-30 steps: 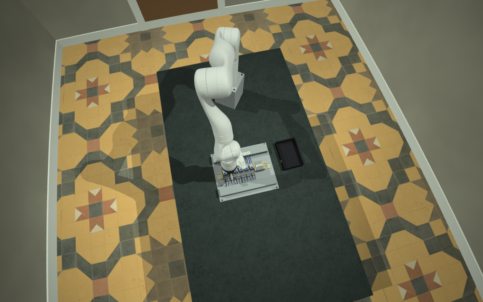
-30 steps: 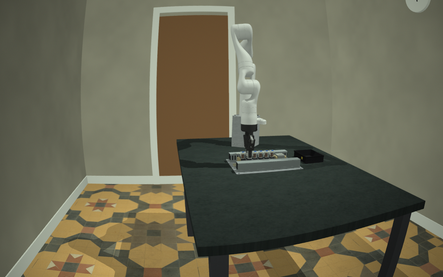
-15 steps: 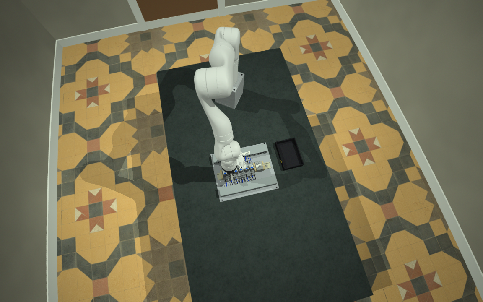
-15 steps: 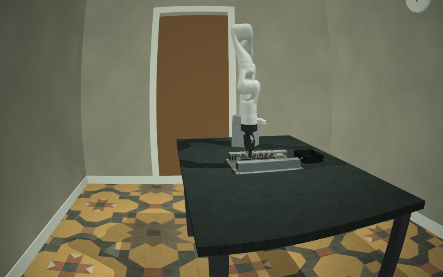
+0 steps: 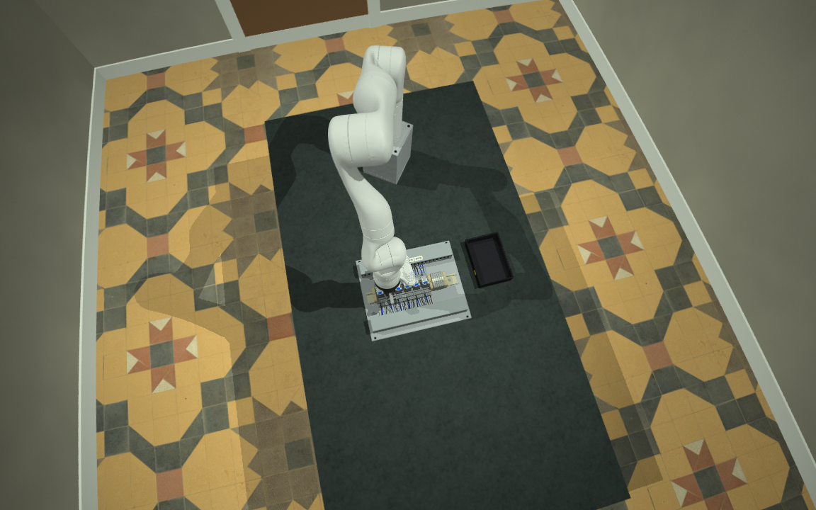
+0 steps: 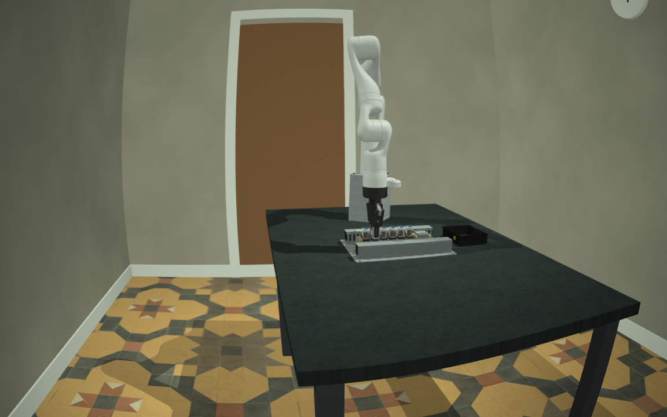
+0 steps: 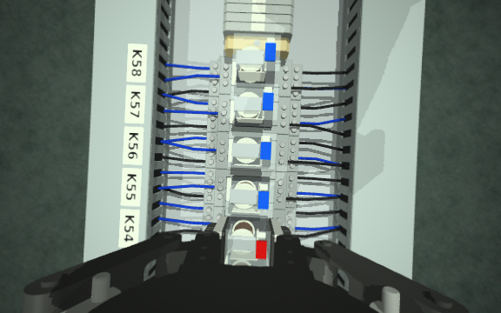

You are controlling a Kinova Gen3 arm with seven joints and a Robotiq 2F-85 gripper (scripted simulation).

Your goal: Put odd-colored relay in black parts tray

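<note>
Now: the clear relay 10 mm below my hand. Round my hand: panel 70 mm to the left, 50 mm below, 10 mm ahead; then black parts tray 340 mm to the left, 40 mm below, 20 mm ahead.
</note>
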